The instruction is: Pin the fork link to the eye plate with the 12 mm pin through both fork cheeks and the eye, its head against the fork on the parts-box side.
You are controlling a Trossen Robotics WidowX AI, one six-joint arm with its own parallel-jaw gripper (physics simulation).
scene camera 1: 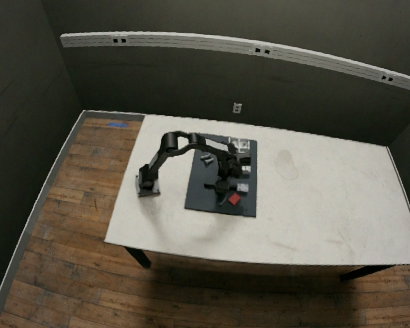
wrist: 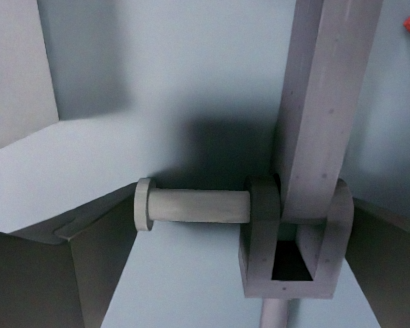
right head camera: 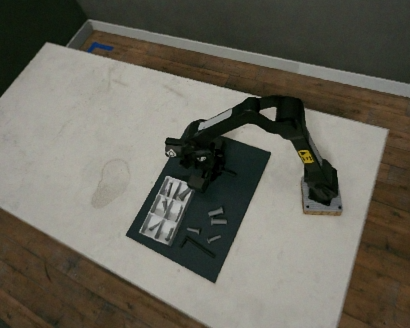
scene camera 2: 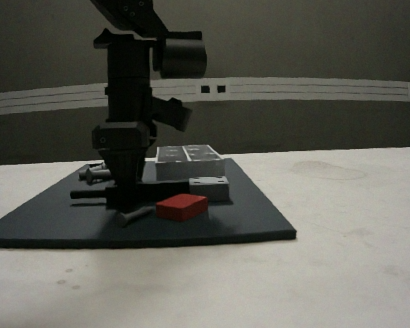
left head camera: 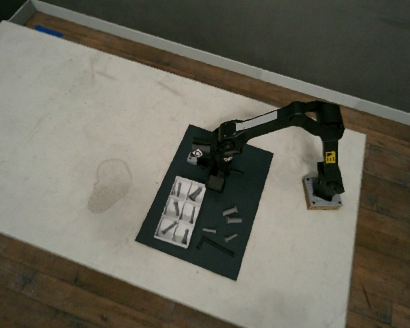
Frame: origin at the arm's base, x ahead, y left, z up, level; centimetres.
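Seen in the pictures: gripper, fingertip midpoint: (scene camera 1: 221, 183) (wrist: 236, 198) (right head camera: 211, 173) (scene camera 2: 133, 194) (left head camera: 220, 173); arm's base at its link origin: (scene camera 1: 147, 183) (right head camera: 321, 193) (left head camera: 323, 190).
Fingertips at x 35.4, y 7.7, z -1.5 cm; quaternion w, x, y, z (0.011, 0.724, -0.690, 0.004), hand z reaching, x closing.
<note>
Offsets run from my fingertips to a thing's top centre. "spot": to the spot under its first point. Level surfaces: height alone.
The 12 mm pin @(dy +1.3, dx +0.0, dz +1.7 cm) (wrist: 200, 206) lies level in the wrist view, its head @(dy +3.5, dx -0.2, dz +1.7 cm) (wrist: 143, 204) on the parts-box side. Its shank end meets the near cheek of the fork link @(dy -2.2, dx -3.4, dz +2.1 cm) (wrist: 264, 235) (scene camera 2: 87, 193); a long stretch of shank shows between head and cheek. The bar of the eye plate (wrist: 325, 110) has its end between the two fork cheeks; whether the pin tip is inside the holes is hidden. The gripper (wrist: 244, 200) (scene camera 2: 125, 187) is open around pin and fork, one finger beside the head, the other beside the far cheek. The eye plate's grey block @(spot: dy -3.6, dx +10.4, dz +1.1 cm) (scene camera 2: 210, 190) rests on the mat.
The white parts box @(dy +18.0, dx +6.8, dz +3.1 cm) (left head camera: 170, 243) (scene camera 2: 187, 171) holds several fasteners. A red block @(dy -7.8, dx +7.0, dz +1.2 cm) (scene camera 2: 182, 207) (scene camera 1: 234, 199) and a loose pin @(dy -9.5, dx +2.0, dz +1.0 cm) (scene camera 2: 132, 216) lie near the fork. More loose pins (left head camera: 230, 211) (right head camera: 218, 222) and a black hex key @(dy +25.2, dx -8.0, dz +0.6 cm) (left head camera: 217, 246) lie on the dark mat @(dz -0.4 cm) (scene camera 2: 250, 220).
</note>
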